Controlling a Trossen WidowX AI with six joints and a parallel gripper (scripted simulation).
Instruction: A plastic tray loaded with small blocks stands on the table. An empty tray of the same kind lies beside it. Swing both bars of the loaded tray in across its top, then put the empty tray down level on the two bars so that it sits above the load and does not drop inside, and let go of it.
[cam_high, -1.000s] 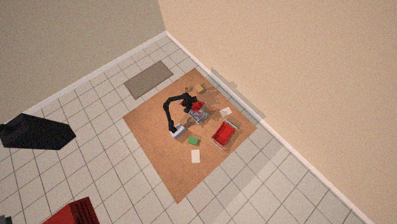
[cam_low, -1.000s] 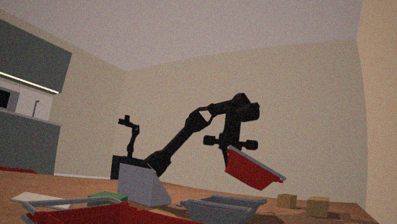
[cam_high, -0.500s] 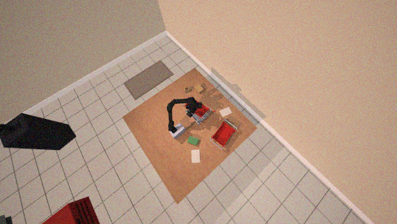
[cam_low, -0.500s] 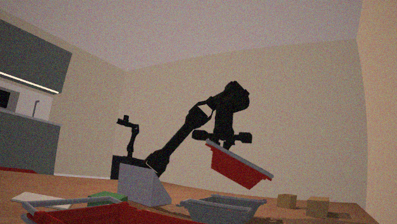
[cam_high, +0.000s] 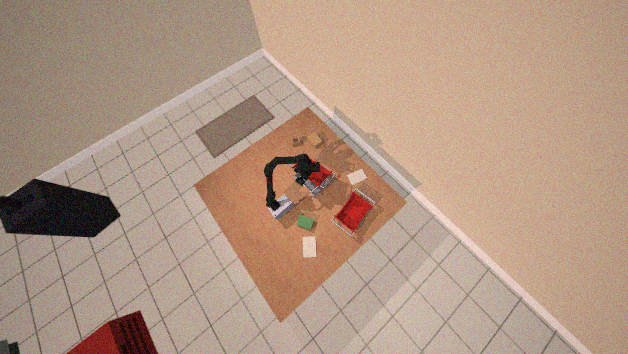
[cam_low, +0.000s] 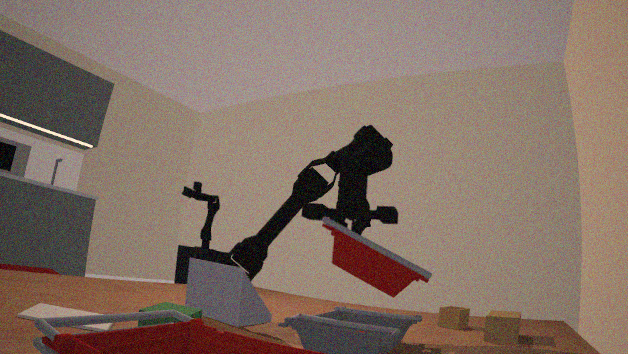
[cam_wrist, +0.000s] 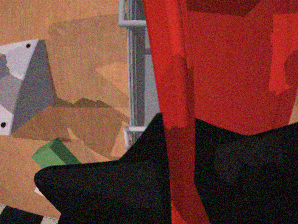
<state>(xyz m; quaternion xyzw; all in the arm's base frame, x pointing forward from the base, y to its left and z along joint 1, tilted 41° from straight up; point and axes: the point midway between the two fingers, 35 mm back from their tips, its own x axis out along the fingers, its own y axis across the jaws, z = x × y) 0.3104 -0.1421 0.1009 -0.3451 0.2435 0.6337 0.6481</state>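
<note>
Now: gripper tip 70 mm short of the red tray and 10 mm to the right of it. From my gripper tip the other things lie so: green block (250 mm behind, 210 mm to the right, 160 mm below).
</note>
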